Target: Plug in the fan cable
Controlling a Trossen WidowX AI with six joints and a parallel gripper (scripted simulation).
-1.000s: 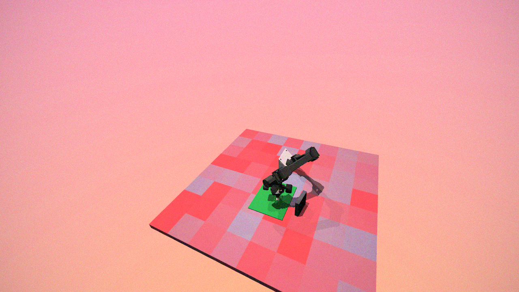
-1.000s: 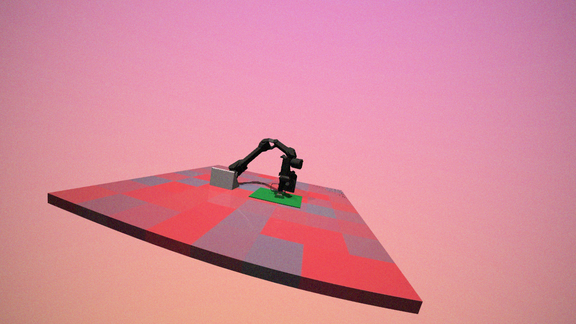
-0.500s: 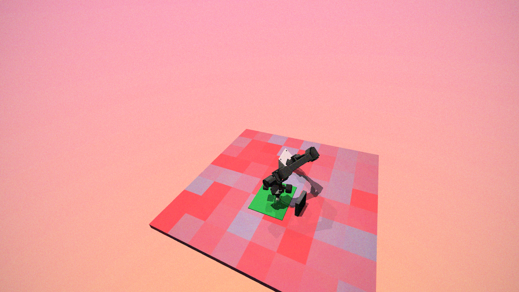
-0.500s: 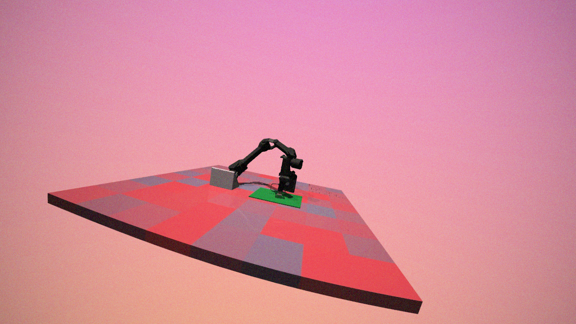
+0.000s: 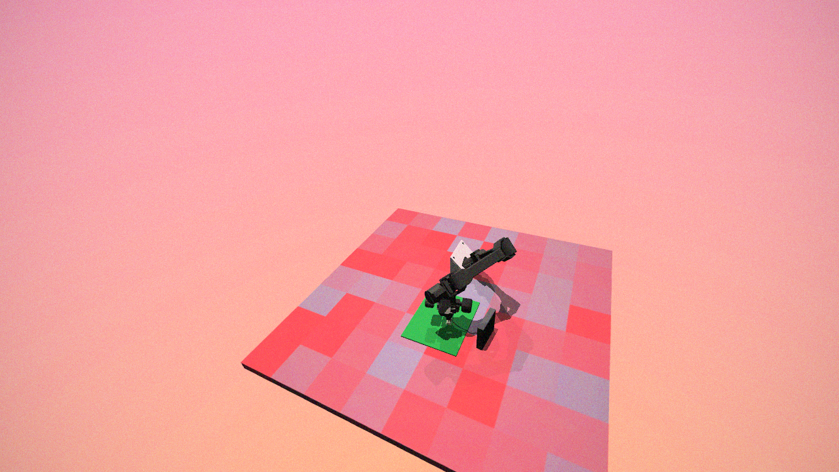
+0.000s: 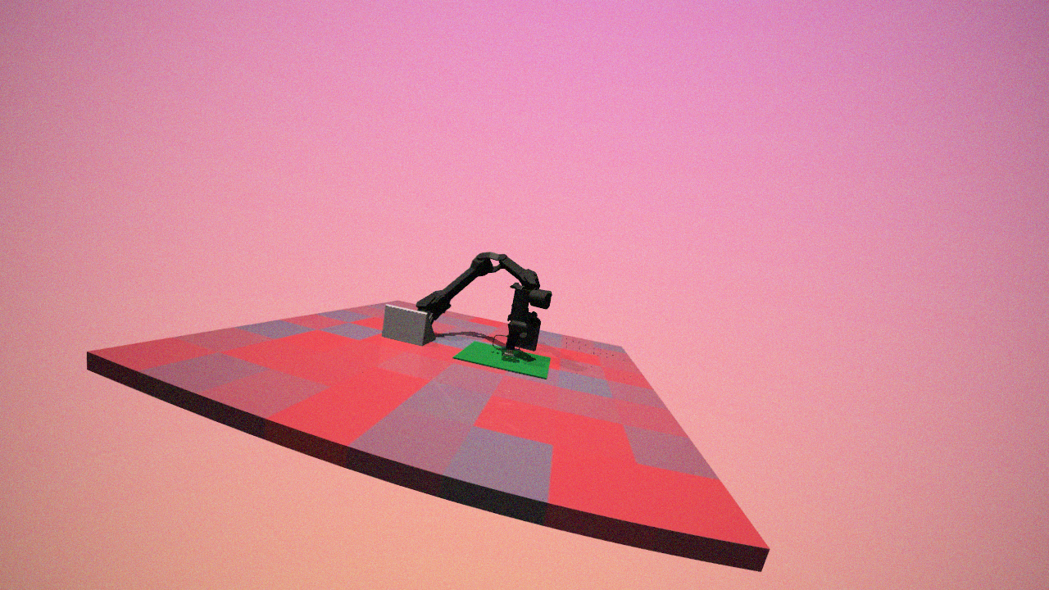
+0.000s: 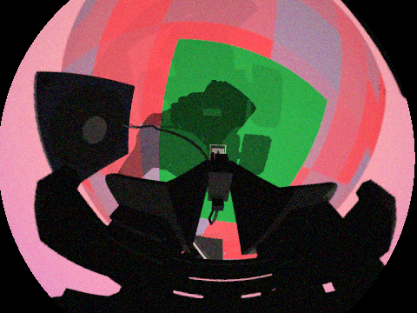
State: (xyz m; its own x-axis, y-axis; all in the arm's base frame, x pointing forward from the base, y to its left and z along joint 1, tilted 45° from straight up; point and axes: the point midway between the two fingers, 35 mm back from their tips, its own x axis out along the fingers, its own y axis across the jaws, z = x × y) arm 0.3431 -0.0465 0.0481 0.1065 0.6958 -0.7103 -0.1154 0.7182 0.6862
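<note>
Now: the pale four-pin fan header 4 cm below my gripper tip and 1 cm behind it. From my gripper tip the other things lie so: dark fan cable plug (1 cm behind, 1 cm above); green board (5 cm below, 3 cm to the right, 2 cm behind); black fan (15 cm to the left, 3 cm ahead, 2 cm above).
</note>
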